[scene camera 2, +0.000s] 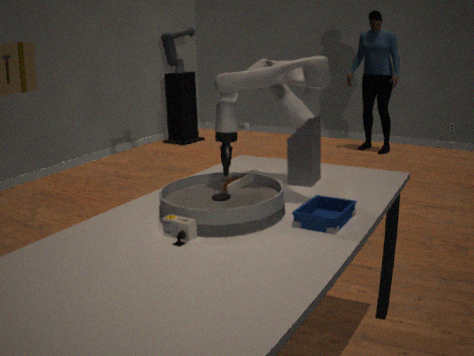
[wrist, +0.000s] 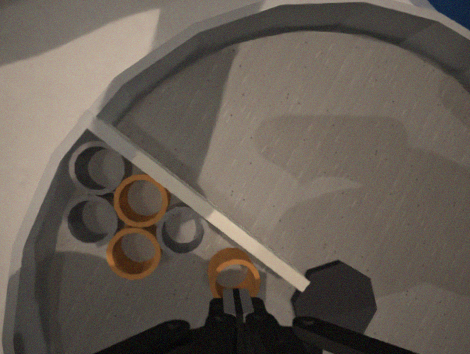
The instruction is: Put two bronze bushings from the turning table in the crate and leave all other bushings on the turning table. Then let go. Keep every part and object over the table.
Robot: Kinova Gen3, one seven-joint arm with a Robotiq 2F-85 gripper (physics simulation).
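Places are measured from the arm's base along level axes (x ahead, y left, z up), in metres.
Pixels of known places: gripper, between the fingertips: (scene camera 2: 225, 176) (wrist: 235, 306); arm's base, origin of its link: (scene camera 2: 305, 124).
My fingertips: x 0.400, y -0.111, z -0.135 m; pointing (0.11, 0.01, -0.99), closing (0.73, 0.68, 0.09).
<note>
Ahead of a thing's pixels: the offset from my fingertips to its middle. "pt": to the spot under its first point.
My gripper (scene camera 2: 226, 172) (wrist: 235, 306) is shut and empty, pointing down over the turning table (scene camera 2: 225, 218) (wrist: 325, 15). In the wrist view its fingertips overlap the near edge of one bronze bushing {dy +0.005, dx +0.001, dz -0.039 m} (wrist: 216, 272), which may be slightly tilted; contact is unclear. Two more bronze bushings {dy +0.004, dx -0.077, dz -0.039 m} (wrist: 122, 209) {dy -0.022, dx -0.059, dz -0.039 m} (wrist: 117, 259) stand at the left, close together. Three grey bushings {dy +0.002, dx -0.109, dz -0.039 m} (wrist: 84, 171) {dy -0.025, dx -0.091, dz -0.039 m} (wrist: 76, 224) {dy +0.007, dx -0.046, dz -0.039 m} (wrist: 170, 239) stand around them. In the scene view some bronze shows below the fingers, partly hidden. The blue crate {dy +0.379, dx -0.024, dz -0.079 m} (scene camera 2: 312, 223) stands right of the turning table; no bushing shows in it.
A pale straight bar {pt dy +0.028, dx -0.078, dz -0.034 m} (scene camera 2: 245, 181) (wrist: 215, 216) runs from the turning table's rim towards the dark hub {dy +0.036, dx +0.076, dz -0.048 m} (scene camera 2: 221, 197) (wrist: 337, 297), beside the bushings. A small white box {pt dy +0.046, dx +0.330, dz -0.069 m} (scene camera 2: 172, 227) with a dark knob stands at the turning table's front. The arm's grey pedestal (scene camera 2: 304, 155) stands behind.
</note>
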